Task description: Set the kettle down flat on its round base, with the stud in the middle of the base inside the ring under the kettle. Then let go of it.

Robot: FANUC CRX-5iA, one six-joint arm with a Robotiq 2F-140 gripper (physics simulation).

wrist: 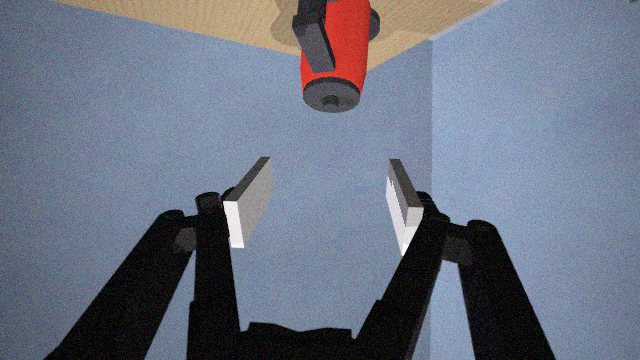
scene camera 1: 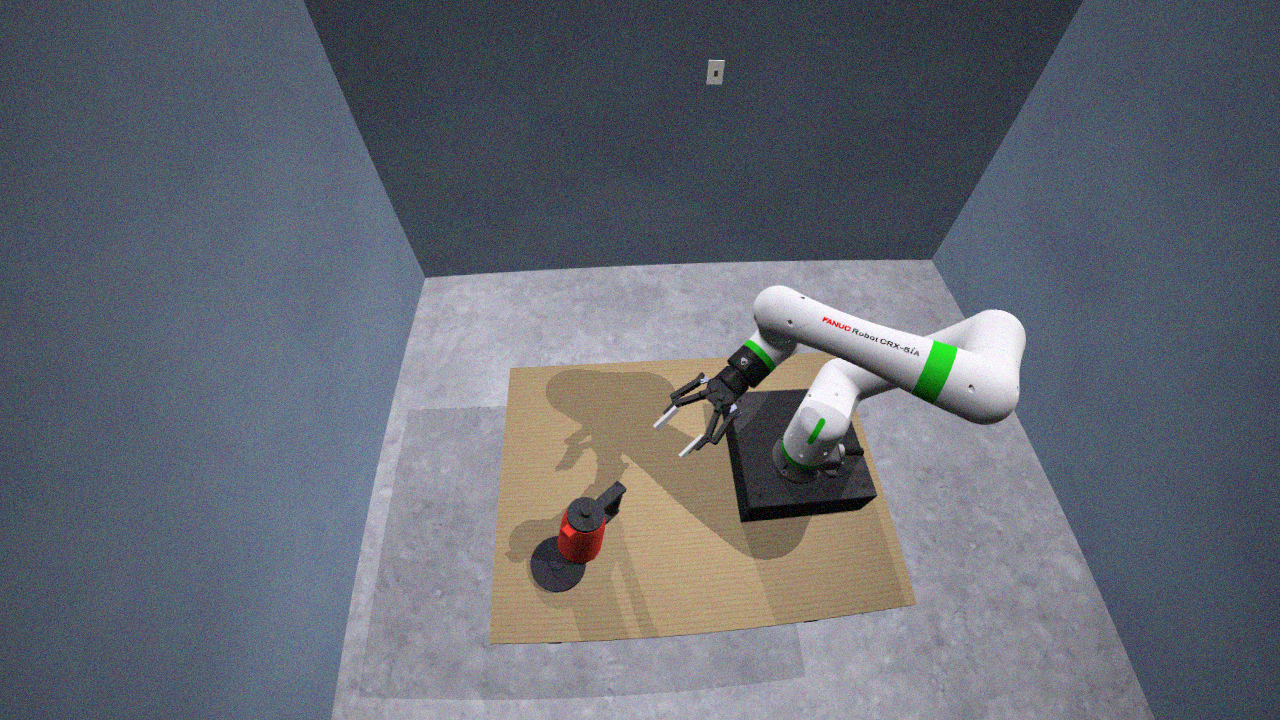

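Note:
The red kettle (scene camera 1: 580, 540) (wrist: 349, 42), with a dark lid and handle, stands about upright beside the middle of its dark round base (scene camera 1: 547, 577) (wrist: 375, 24). In the scene view it hides the base's upper right part; whether it touches the base or its rim cannot be told. The base's middle shows uncovered, with a faint small mark at the stud's place. The ring under the kettle is hidden. My gripper (scene camera 1: 671, 439) (wrist: 328, 176) is open and empty, well above the table and apart from the kettle, to its upper right in the scene view.
The wooden table top (scene camera 1: 689, 582) (wrist: 200, 20) carries the kettle and base near its left front corner. The black robot mount (scene camera 1: 760, 492) stands on the right part of the table. Blue-grey walls (scene camera 1: 223, 268) (wrist: 125, 125) surround the area.

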